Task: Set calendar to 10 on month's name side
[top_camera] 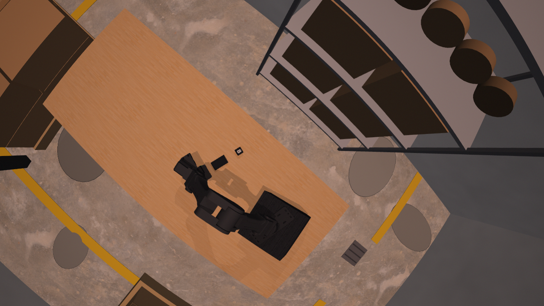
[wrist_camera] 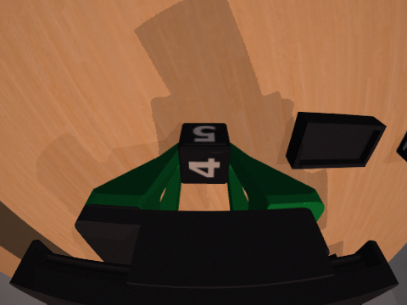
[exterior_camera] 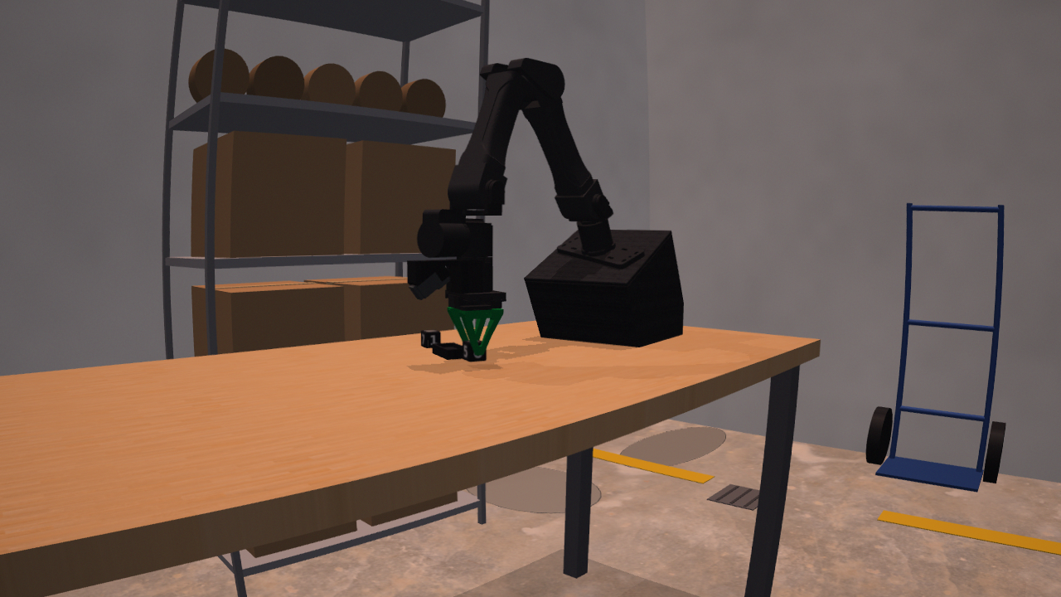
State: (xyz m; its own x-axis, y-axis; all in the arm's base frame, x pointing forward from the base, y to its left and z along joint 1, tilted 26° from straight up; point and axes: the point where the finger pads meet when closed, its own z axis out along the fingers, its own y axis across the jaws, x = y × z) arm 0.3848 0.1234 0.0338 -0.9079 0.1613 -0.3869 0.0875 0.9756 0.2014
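The black tray lies 10 mm behind my hand, 110 mm to the right of it and 20 mm below it.
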